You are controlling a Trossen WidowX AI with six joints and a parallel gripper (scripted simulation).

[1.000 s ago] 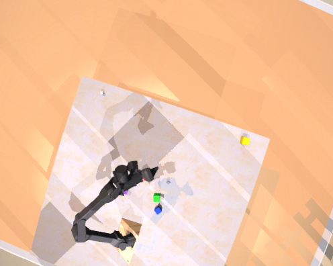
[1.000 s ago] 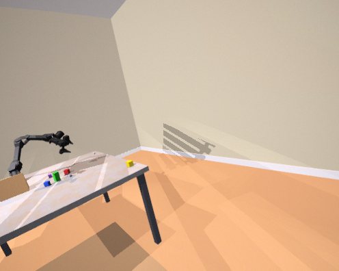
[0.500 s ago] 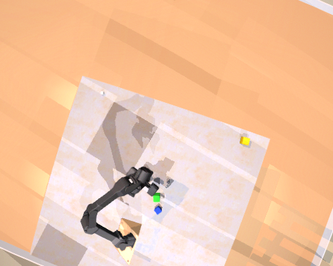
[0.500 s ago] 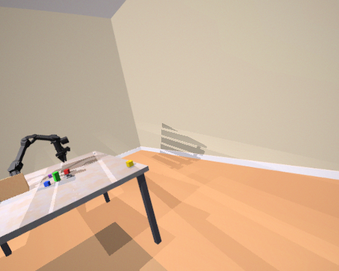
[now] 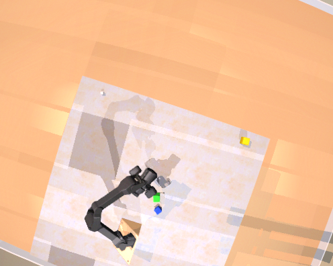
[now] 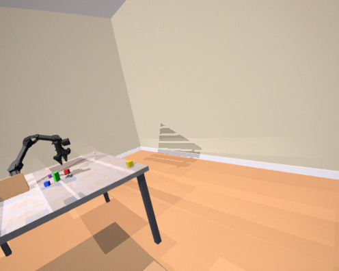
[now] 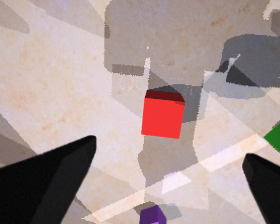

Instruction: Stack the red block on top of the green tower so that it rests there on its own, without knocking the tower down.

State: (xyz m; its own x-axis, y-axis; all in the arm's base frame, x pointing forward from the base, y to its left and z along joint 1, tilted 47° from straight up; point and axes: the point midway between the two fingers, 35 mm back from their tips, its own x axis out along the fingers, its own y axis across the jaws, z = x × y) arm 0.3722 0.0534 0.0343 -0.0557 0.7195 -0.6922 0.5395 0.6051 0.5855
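Now: gripper tip 90 mm above the red block. From my gripper tip the other things lie so: blue block: 180 mm behind, 150 mm to the right, 90 mm below; small purple block: 150 mm behind, 90 mm to the left, 90 mm below; yellow block: 430 mm ahead, 500 mm to the right, 80 mm below.
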